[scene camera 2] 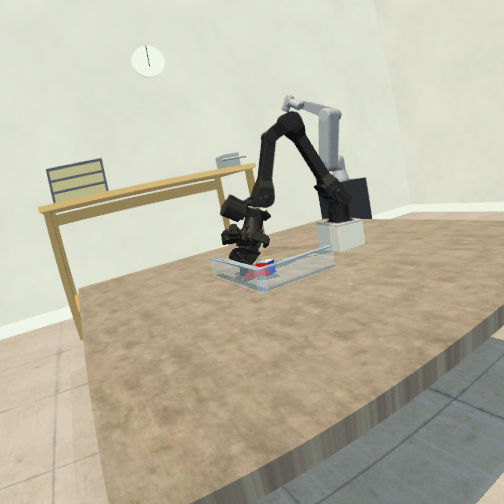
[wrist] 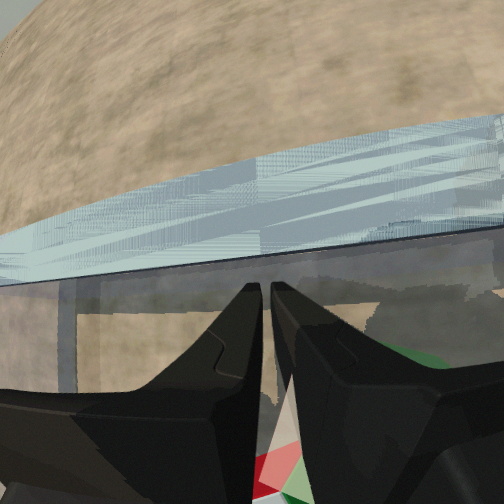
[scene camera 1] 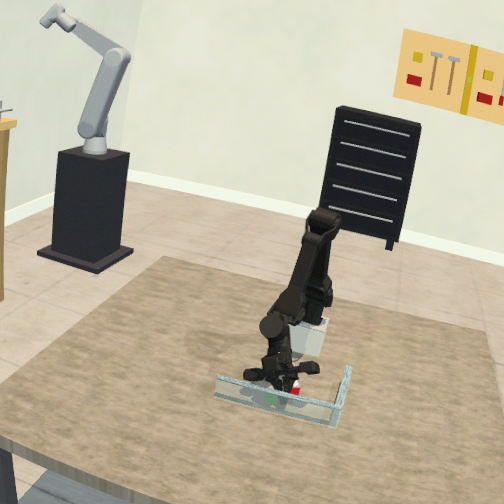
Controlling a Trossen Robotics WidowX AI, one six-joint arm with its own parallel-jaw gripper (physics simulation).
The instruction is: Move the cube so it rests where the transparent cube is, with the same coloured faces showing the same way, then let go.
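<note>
The cube point(scene camera 1: 294, 384) shows red, white and green faces and lies low inside the L-shaped transparent wall point(scene camera 1: 290, 400) on the table. In scene camera 2 the cube point(scene camera 2: 264, 268) shows red and blue by the wall. My gripper point(scene camera 1: 280, 376) is bent down right at the cube. In the wrist view the fingers point(wrist: 265, 293) are almost touching each other, with the cube point(wrist: 290, 455) below and to the right of them, not between the tips. The transparent target cube cannot be told apart from the wall and the cube.
The glassy wall point(wrist: 260, 215) runs across just ahead of the fingertips. A white base block point(scene camera 1: 309, 336) holds the arm. A black drawer cabinet point(scene camera 1: 373, 176), a second grey arm on a black pedestal point(scene camera 1: 92, 190) and a wooden table point(scene camera 2: 150, 195) stand off the table.
</note>
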